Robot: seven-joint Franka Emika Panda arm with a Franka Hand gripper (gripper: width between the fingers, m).
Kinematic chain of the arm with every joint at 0, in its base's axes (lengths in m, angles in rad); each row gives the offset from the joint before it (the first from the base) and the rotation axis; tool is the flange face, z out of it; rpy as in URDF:
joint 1: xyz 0 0 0.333 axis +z
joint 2: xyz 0 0 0 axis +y
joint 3: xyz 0 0 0.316 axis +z
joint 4: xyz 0.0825 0 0 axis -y
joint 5: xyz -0.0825 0 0.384 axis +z
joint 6: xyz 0 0 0 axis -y
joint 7: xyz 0.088 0 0 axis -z
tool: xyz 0 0 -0.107 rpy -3.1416 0 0
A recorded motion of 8 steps. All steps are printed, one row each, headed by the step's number.
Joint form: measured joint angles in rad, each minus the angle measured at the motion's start. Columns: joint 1, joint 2, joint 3, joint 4, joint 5, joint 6, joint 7.
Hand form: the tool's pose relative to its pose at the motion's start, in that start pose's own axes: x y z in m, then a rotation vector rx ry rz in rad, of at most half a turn. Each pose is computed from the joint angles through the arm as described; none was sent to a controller.
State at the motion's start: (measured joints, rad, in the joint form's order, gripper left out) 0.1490 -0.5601 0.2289 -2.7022 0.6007 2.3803 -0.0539
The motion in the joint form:
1: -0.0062 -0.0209 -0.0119 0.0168 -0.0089 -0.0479 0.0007
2: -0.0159 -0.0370 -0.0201 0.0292 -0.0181 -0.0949 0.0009
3: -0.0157 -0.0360 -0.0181 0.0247 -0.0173 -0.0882 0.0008
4: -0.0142 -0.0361 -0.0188 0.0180 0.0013 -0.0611 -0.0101
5: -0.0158 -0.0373 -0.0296 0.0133 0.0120 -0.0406 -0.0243
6: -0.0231 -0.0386 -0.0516 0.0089 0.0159 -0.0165 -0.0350
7: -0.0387 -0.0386 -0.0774 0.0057 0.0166 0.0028 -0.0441
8: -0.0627 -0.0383 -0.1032 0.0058 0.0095 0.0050 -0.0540
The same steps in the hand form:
1: 0.0016 -0.0016 -0.0117 0.0087 -0.0091 -0.0031
2: 0.0017 -0.0013 -0.0202 0.0123 -0.0252 -0.0037
3: 0.0010 -0.0006 -0.0185 0.0102 -0.0238 -0.0030
4: 0.0021 0.0007 -0.0183 0.0207 -0.0020 0.0008
5: 0.0046 0.0058 -0.0207 0.0295 0.0197 0.0066
6: 0.0096 0.0166 -0.0258 0.0355 0.0502 0.0264
7: 0.0152 0.0315 -0.0319 0.0389 0.0799 0.0565
8: 0.0202 0.0486 -0.0387 0.0374 0.0979 0.0862

